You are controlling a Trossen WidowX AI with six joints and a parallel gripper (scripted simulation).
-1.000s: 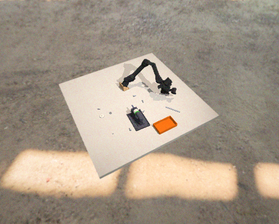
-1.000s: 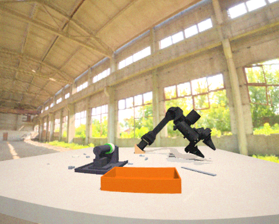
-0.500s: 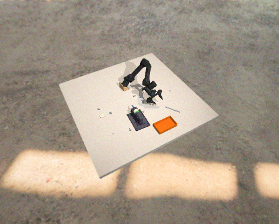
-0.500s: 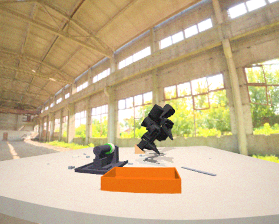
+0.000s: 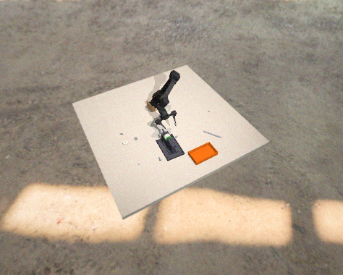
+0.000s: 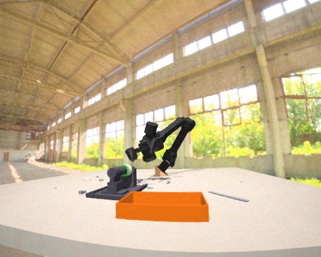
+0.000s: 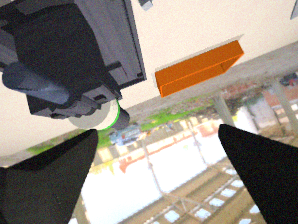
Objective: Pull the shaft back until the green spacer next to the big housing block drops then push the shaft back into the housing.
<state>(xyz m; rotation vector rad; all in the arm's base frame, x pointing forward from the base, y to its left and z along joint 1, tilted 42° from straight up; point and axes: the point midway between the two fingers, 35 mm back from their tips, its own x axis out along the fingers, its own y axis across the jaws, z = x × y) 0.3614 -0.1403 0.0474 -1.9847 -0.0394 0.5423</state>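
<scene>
My gripper tip is 2 cm short of the grey shaft, 6 cm to the left of it and 5 cm above it. From my gripper tip the other things lie so: white spacer (3 cm ahead, 6 cm to the right, 5 cm below); then green spacer (5 cm ahead, 7 cm to the right, 5 cm below); then orange tray (29 cm ahead, 10 cm to the left, 12 cm below).
</scene>
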